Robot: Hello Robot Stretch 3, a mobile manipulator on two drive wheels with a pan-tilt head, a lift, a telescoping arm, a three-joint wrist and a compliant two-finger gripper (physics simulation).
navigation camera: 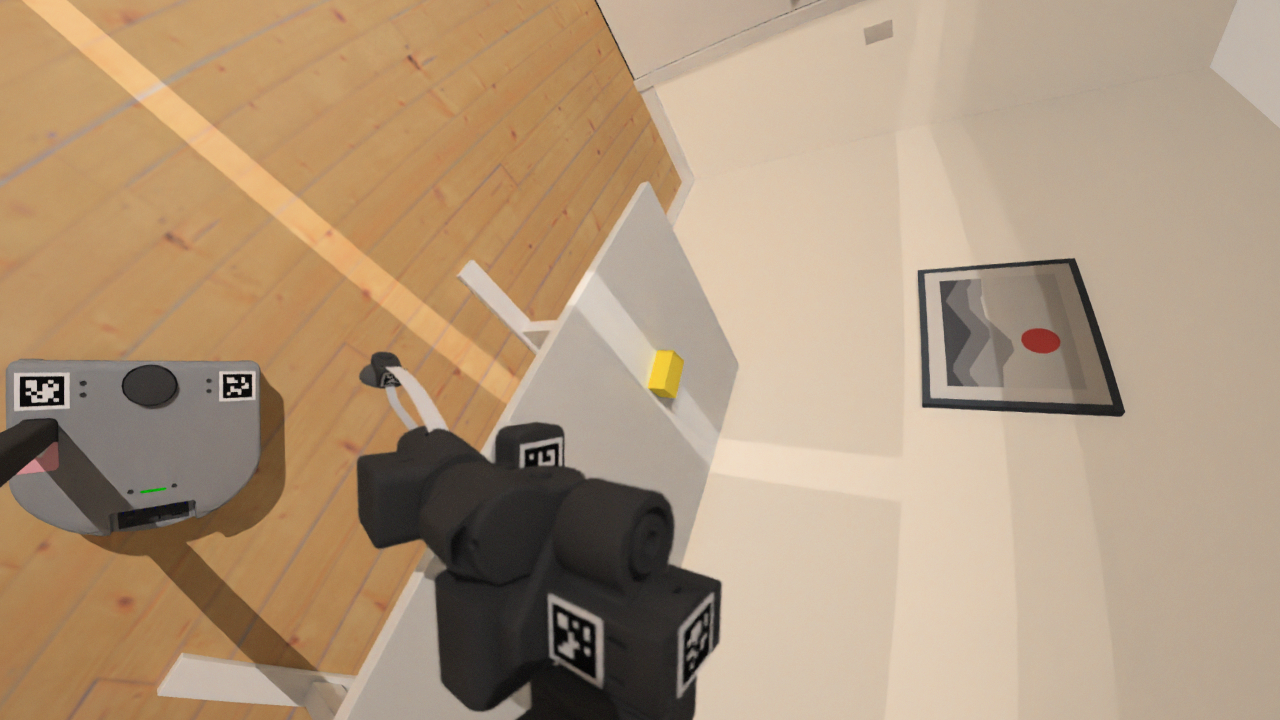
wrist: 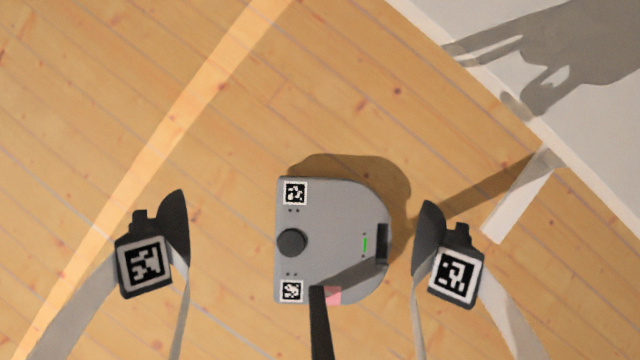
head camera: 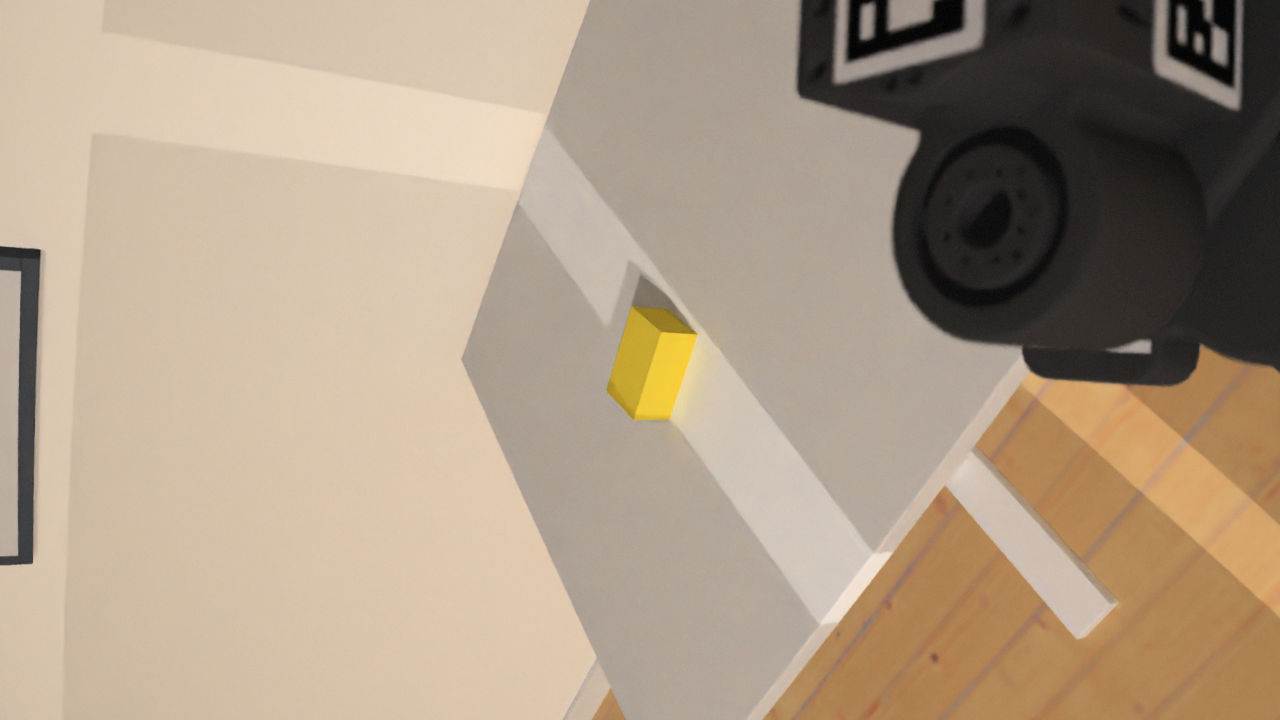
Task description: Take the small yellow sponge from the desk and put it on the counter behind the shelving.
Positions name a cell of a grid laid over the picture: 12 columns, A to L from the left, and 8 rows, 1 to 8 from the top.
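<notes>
On the navigation camera you'd get the gripper (navigation camera: D5), a framed picture (navigation camera: J4), a small yellow sponge (navigation camera: G5) and a desk (navigation camera: F5). The head camera has the sponge (head camera: G4), and the desk (head camera: G7) is there too. With the wrist view it's the gripper (wrist: F5) and the desk (wrist: K2), but the sponge is out of frame in the wrist view.
</notes>
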